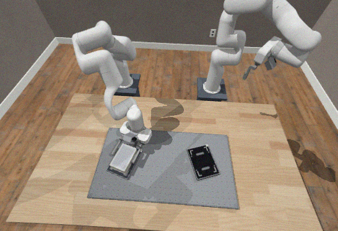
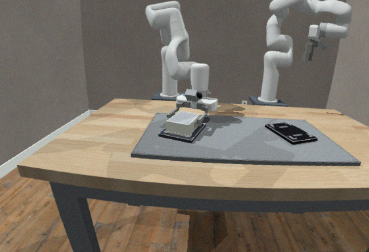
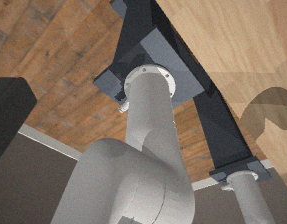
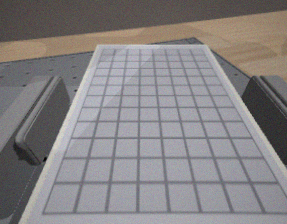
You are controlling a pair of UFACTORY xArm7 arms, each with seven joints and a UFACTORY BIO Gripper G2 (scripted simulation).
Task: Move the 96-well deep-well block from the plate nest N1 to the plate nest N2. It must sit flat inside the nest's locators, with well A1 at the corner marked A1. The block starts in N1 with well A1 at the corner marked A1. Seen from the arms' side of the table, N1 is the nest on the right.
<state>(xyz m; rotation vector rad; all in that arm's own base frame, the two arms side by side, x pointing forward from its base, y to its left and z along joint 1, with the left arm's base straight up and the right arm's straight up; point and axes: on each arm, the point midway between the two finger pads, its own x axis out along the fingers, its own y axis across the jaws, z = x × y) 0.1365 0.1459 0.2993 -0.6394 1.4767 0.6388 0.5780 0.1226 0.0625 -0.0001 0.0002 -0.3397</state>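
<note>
The deep-well block lies 20 mm below my right hand and 10 mm ahead of it. From my right hand the other things lie so: nest N1: 40 mm below, 10 mm ahead; nest N2: 400 mm to the left, 40 mm below, 20 mm behind.
</note>
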